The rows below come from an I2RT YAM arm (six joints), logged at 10 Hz.
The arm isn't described. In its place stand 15 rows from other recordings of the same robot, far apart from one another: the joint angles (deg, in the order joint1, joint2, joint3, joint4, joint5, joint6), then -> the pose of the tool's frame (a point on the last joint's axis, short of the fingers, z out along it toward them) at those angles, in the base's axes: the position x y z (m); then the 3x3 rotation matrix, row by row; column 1 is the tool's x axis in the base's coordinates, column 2 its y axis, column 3 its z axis.
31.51 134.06 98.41 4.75 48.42 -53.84 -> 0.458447 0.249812 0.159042; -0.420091 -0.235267 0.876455; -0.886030 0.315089 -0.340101; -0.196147 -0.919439 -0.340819
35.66 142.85 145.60 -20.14 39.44 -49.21 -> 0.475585 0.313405 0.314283; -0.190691 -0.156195 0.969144; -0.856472 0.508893 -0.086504; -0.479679 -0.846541 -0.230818
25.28 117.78 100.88 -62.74 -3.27 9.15 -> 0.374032 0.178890 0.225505; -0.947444 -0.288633 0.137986; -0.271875 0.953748 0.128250; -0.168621 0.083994 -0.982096
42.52 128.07 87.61 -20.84 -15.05 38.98 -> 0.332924 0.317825 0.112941; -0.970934 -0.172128 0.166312; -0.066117 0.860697 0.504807; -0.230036 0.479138 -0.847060
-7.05 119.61 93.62 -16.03 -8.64 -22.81 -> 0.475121 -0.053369 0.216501; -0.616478 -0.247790 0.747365; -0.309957 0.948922 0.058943; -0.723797 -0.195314 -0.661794
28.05 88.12 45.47 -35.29 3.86 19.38 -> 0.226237 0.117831 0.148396; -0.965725 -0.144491 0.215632; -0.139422 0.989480 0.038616; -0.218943 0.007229 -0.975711
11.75 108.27 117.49 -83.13 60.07 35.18 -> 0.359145 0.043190 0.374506; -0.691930 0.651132 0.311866; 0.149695 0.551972 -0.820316; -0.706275 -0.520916 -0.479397
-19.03 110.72 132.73 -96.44 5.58 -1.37 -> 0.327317 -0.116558 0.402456; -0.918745 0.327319 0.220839; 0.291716 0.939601 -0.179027; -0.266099 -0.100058 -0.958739
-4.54 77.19 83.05 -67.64 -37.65 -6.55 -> 0.248324 0.002097 0.365591; -0.846945 -0.323987 0.421565; -0.023349 0.814791 0.579285; -0.531168 0.480779 -0.697647
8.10 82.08 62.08 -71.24 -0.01 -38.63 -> 0.229682 0.032695 0.237996; -0.685258 -0.727984 -0.021449; -0.728106 0.685458 -0.002876; 0.016796 0.013646 -0.999766
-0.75 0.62 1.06 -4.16 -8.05 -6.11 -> 0.109620 0.003551 0.171150; -0.051014 -0.132955 0.989808; -0.104730 0.986346 0.127092; -0.993191 -0.097179 -0.064241
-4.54 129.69 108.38 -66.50 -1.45 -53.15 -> 0.441522 -0.034155 0.174005; -0.659953 -0.750237 0.040084; -0.750067 0.660989 0.022201; -0.043152 -0.015414 -0.998950
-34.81 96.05 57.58 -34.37 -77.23 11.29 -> 0.267058 -0.143392 0.192367; -0.790868 0.045645 0.610282; 0.602578 0.232268 0.763513; -0.106899 0.971580 -0.211198
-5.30 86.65 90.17 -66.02 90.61 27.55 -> 0.274938 -0.061256 0.386677; -0.570879 0.815253 -0.097260; 0.048014 -0.085108 -0.995214; -0.819629 -0.572817 0.009443
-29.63 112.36 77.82 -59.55 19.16 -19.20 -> 0.297230 -0.182498 0.160812; -0.965688 0.136683 -0.220827; 0.191874 0.948520 -0.251981; 0.175018 -0.285706 -0.942200
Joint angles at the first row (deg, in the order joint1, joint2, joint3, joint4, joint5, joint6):
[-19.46, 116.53, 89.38, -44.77, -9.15, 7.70]
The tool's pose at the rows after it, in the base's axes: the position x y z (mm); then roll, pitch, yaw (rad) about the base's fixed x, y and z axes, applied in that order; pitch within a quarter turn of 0, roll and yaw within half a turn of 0:
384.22, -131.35, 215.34, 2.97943, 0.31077, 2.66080
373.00, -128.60, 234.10, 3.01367, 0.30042, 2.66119
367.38, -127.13, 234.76, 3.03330, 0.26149, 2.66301
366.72, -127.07, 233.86, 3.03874, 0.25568, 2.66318
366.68, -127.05, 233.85, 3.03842, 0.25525, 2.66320
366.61, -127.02, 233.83, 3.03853, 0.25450, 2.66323
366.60, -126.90, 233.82, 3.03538, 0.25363, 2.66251
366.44, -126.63, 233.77, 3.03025, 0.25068, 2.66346
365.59, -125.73, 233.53, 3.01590, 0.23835, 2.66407
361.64, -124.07, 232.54, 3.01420, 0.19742, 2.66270
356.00, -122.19, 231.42, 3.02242, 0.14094, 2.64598
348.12, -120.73, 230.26, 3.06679, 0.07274, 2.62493
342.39, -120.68, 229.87, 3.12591, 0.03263, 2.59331
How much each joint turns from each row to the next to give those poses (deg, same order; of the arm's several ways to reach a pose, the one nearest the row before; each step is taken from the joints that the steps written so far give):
[0.00, -3.96, 0.66, -3.81, 2.41, 0.05]
[0.00, -2.75, 0.63, -4.24, 1.86, -0.02]
[0.00, -0.37, -0.04, -2.69, 0.78, -0.02]
[0.00, 0.02, -0.13, -0.21, 0.26, 0.00]
[0.00, 0.00, 0.00, -0.03, -0.02, -0.01]
[0.00, 0.00, 0.00, -0.04, 0.00, 0.00]
[0.00, 0.00, 0.00, -0.02, -0.17, 0.05]
[0.00, 0.00, 0.00, -0.13, -0.33, -0.05]
[0.00, 0.00, 0.00, -0.59, -0.92, 0.00]
[0.00, 0.00, 0.00, -2.30, -0.39, 0.16]
[0.00, 0.00, 0.00, -3.17, 0.17, 1.03]
[0.00, 0.00, -0.02, -4.15, 2.01, 1.24]
[0.00, 0.00, 0.00, -2.84, 3.00, 1.81]

